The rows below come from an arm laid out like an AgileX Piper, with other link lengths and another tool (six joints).
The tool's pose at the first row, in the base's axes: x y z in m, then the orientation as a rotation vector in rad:
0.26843 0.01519 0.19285 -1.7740 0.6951 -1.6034
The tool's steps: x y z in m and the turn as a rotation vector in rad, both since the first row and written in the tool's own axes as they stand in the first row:
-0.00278 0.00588 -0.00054 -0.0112 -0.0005 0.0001
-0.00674 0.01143 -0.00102 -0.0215 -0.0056 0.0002
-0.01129 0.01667 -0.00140 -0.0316 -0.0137 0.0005
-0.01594 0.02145 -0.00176 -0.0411 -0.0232 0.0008
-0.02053 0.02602 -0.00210 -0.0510 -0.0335 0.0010
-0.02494 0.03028 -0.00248 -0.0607 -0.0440 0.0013
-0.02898 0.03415 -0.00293 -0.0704 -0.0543 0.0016
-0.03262 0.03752 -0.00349 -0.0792 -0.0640 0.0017
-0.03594 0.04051 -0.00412 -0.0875 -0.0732 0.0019
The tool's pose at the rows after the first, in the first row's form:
0.26777 0.01336 0.18662 -1.7823 0.7052 -1.6019
0.26702 0.01262 0.17987 -1.7931 0.7124 -1.5959
0.26629 0.01255 0.17296 -1.8056 0.7181 -1.5866
0.26555 0.01285 0.16633 -1.8186 0.7226 -1.5760
0.26484 0.01325 0.15989 -1.8325 0.7270 -1.5645
0.26409 0.01371 0.15381 -1.8463 0.7311 -1.5527
0.26330 0.01415 0.14827 -1.8598 0.7354 -1.5410
0.26244 0.01460 0.14338 -1.8724 0.7389 -1.5300
0.26153 0.01505 0.13898 -1.8842 0.7422 -1.5195

